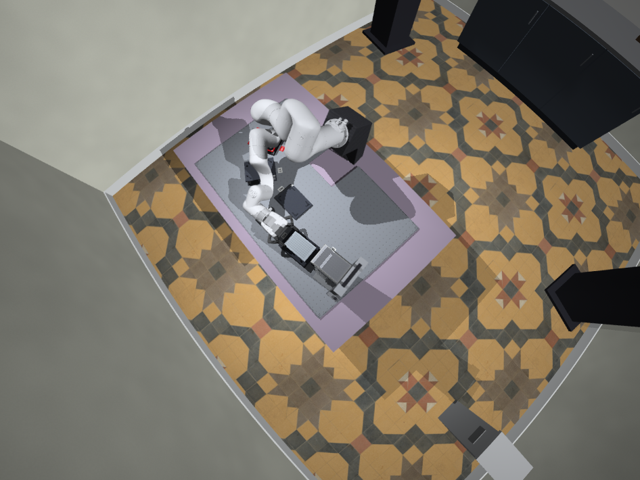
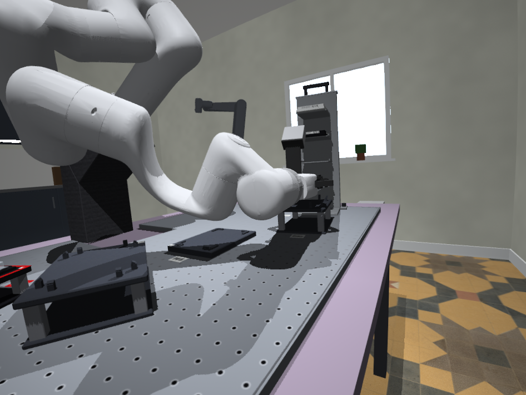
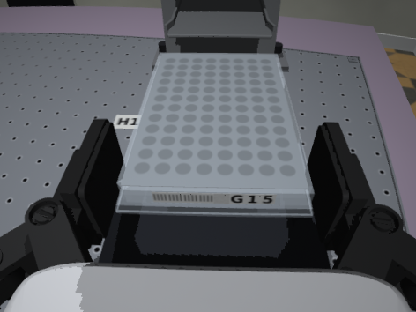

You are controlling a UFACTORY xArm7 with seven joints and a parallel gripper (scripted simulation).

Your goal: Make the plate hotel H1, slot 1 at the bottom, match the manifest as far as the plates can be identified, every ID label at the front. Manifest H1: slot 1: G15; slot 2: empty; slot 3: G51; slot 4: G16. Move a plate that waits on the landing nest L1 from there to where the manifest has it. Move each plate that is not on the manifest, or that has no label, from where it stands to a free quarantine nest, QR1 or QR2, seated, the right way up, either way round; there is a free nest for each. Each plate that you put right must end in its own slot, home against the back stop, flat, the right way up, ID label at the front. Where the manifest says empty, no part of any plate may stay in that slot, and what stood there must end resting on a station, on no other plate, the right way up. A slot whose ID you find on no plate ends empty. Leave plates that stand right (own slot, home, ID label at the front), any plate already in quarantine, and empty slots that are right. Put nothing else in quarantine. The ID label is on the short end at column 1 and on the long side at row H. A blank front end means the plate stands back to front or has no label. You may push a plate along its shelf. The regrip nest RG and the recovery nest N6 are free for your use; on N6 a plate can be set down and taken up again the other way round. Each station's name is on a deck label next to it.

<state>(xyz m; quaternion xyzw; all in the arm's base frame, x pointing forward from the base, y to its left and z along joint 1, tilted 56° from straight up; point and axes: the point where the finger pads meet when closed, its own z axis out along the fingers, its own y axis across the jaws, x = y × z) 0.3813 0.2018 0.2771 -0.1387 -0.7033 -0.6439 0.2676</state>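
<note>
Now: hand 2 cm past the clear plate labelled G15, 5 cm to the right of it and 2 cm above it. The rest, counted from my hand: slot mark 2 (16 cm behind, 26 cm to the left, 6 cm above); then H1 deck label (15 cm behind, 13 cm to the left, 12 cm below); then black plate labelled G51 (8 cm behind, 22 cm to the left, 14 cm above).
</note>
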